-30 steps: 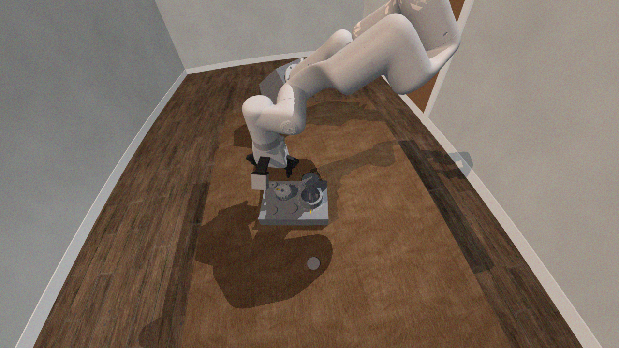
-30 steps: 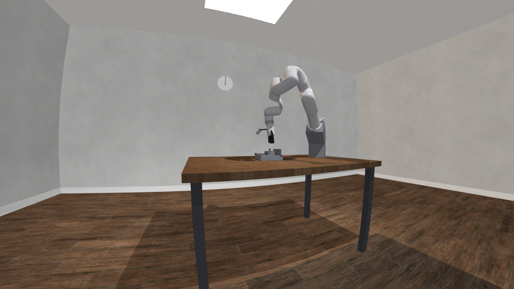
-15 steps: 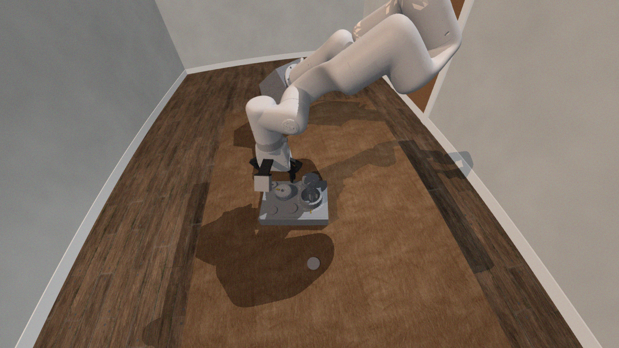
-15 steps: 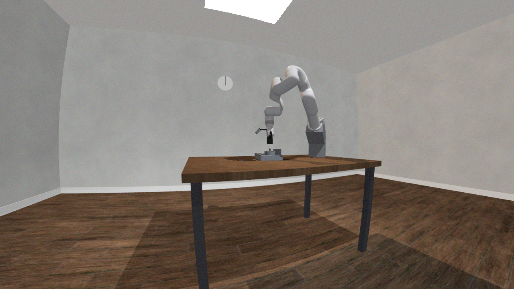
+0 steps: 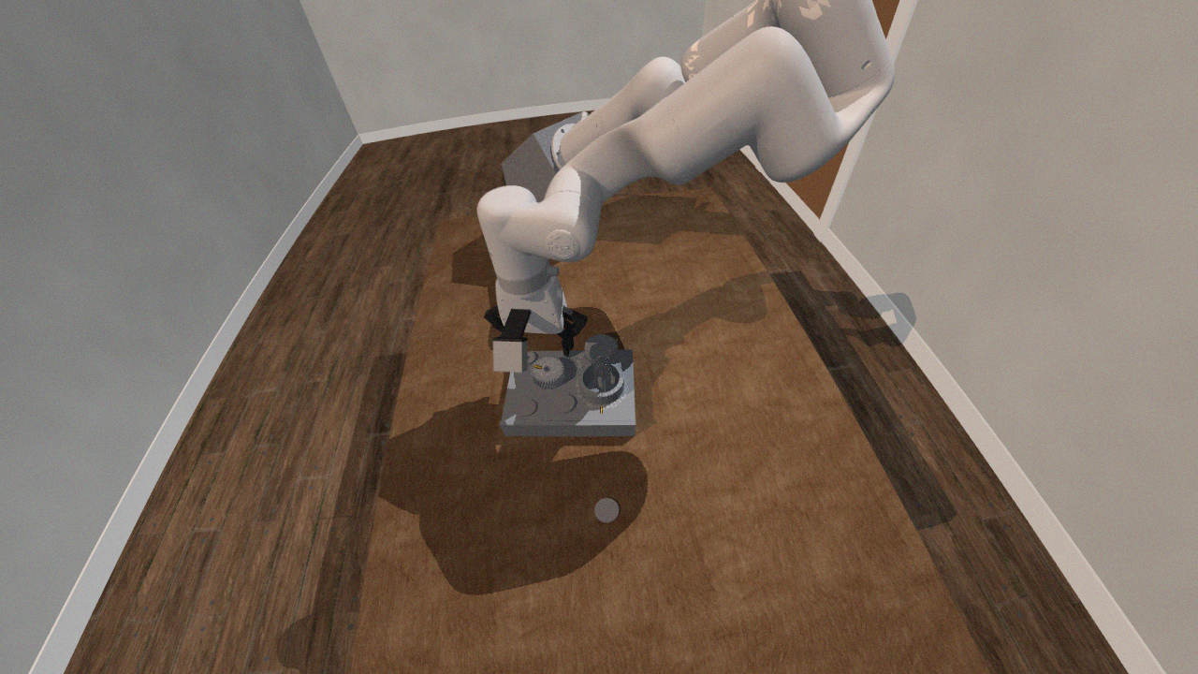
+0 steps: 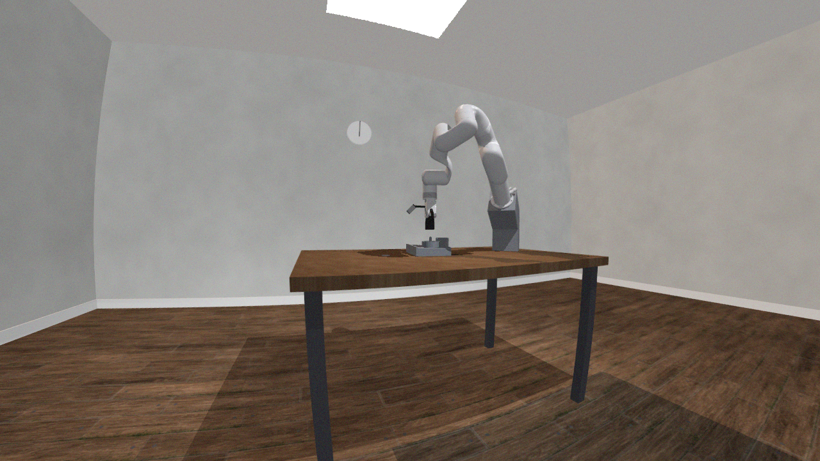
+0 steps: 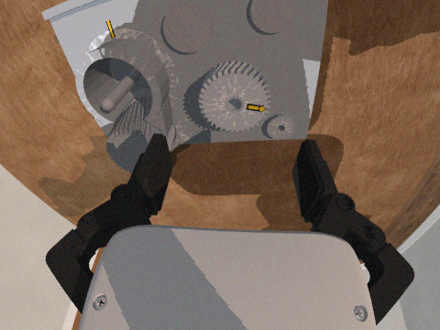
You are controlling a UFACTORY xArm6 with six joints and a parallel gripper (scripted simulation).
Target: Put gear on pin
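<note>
The grey gear lies 8 cm below my hand.
</note>
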